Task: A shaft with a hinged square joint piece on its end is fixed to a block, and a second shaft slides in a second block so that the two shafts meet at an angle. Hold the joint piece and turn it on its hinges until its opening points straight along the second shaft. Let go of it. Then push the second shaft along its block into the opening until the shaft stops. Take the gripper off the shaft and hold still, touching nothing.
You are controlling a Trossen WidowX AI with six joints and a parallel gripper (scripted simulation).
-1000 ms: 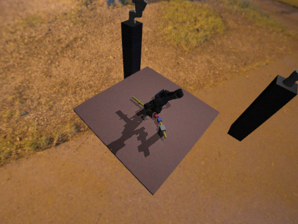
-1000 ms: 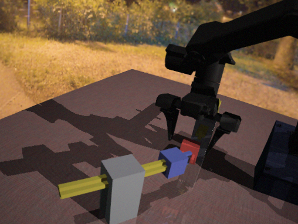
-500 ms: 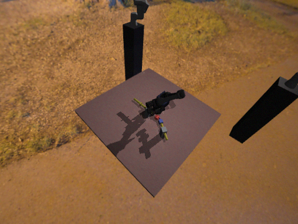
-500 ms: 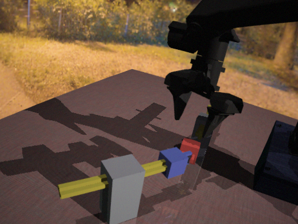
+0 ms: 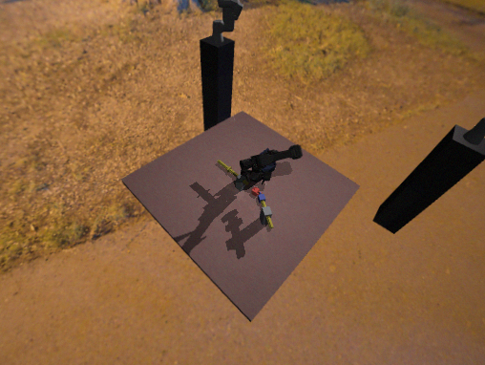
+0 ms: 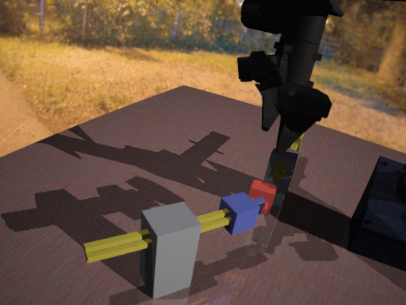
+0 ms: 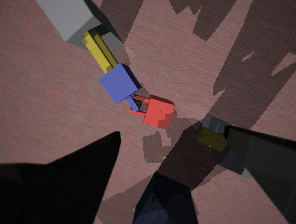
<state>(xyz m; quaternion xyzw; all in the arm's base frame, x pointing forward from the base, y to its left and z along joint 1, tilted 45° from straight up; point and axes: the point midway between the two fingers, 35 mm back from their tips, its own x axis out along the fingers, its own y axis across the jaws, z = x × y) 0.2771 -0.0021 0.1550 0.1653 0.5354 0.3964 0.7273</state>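
The red joint piece is 10 mm behind my gripper tip, 20 mm to the left of it and 100 mm below it.
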